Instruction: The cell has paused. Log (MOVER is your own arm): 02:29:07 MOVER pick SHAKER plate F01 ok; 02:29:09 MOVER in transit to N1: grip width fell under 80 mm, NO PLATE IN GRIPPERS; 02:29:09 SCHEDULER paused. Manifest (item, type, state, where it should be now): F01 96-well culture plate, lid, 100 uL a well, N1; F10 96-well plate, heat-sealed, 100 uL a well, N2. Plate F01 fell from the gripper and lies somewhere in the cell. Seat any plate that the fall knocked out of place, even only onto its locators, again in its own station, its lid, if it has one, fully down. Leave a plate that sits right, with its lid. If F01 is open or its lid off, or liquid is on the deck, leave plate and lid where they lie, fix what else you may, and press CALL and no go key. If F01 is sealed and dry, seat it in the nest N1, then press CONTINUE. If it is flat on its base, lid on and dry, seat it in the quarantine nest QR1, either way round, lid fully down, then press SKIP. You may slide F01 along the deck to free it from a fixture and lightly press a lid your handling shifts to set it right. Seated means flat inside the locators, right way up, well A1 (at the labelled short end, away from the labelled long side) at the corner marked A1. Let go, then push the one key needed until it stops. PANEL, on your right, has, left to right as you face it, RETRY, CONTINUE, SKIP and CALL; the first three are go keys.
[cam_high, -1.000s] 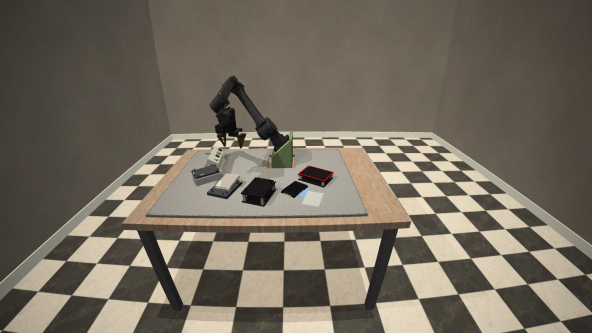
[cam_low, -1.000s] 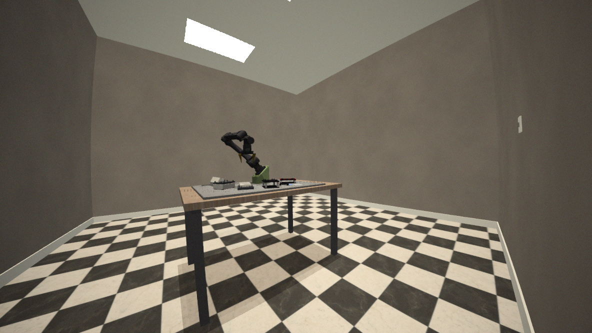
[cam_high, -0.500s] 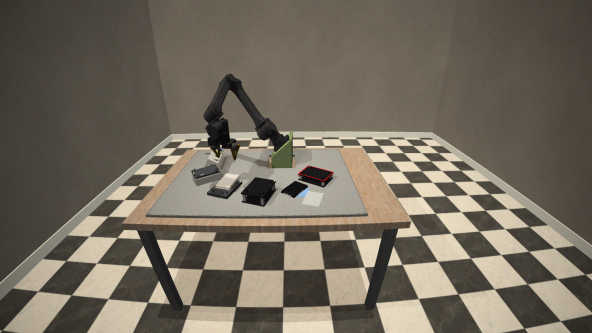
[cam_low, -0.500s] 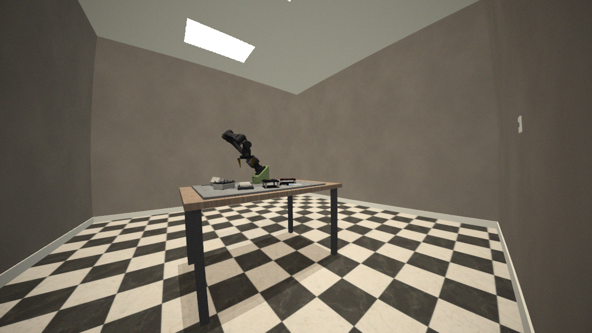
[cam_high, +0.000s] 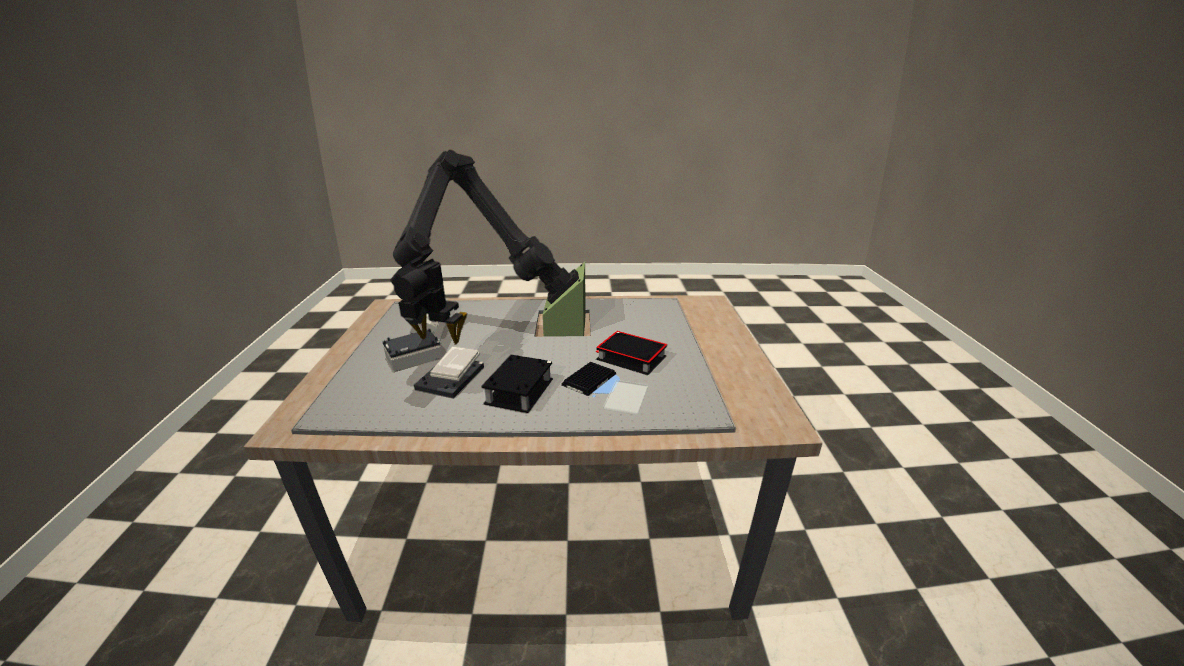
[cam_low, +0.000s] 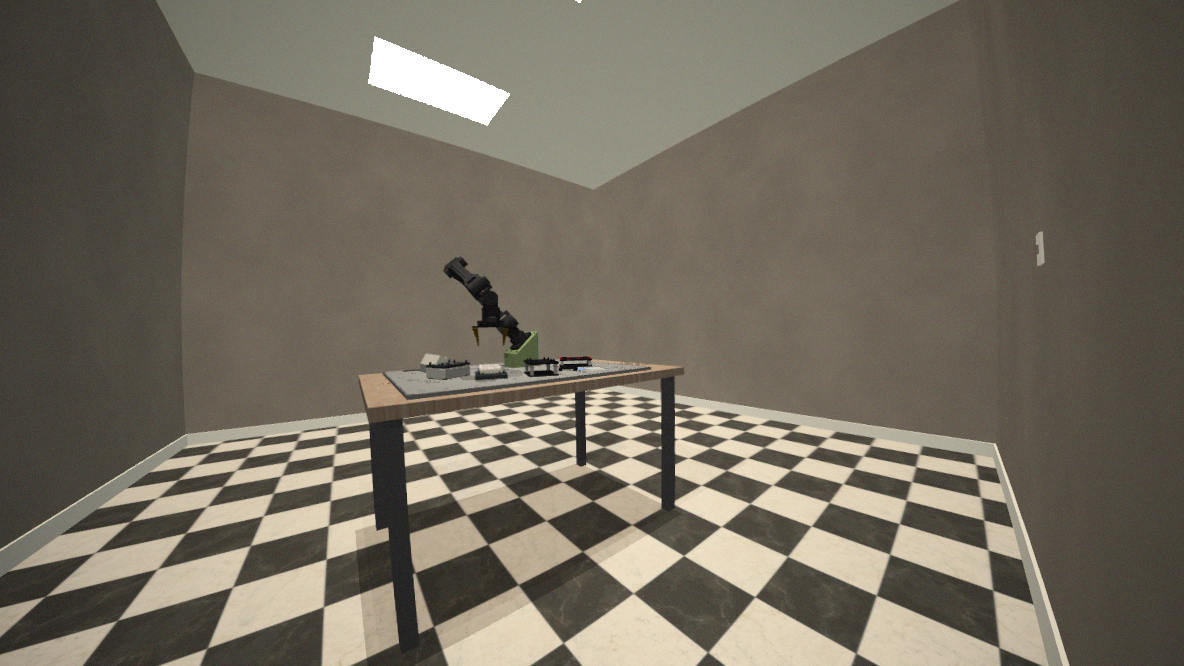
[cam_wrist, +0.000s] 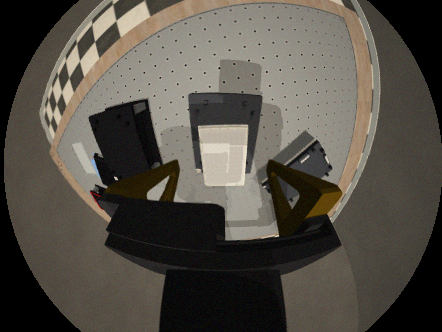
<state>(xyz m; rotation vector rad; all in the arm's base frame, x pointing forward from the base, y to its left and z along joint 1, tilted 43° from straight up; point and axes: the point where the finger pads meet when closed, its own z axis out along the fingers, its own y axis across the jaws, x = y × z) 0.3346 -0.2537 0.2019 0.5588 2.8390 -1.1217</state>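
The white-topped plate lies 50 mm behind my hand, 20 mm to the left of it and 100 mm below it. From my hand the other things lie so: pale blue wet patch (10 mm ahead, 430 mm to the left, 130 mm below); black plate (10 mm ahead, 380 mm to the left, 130 mm below); clear lid (100 mm ahead, 460 mm to the left, 130 mm below).
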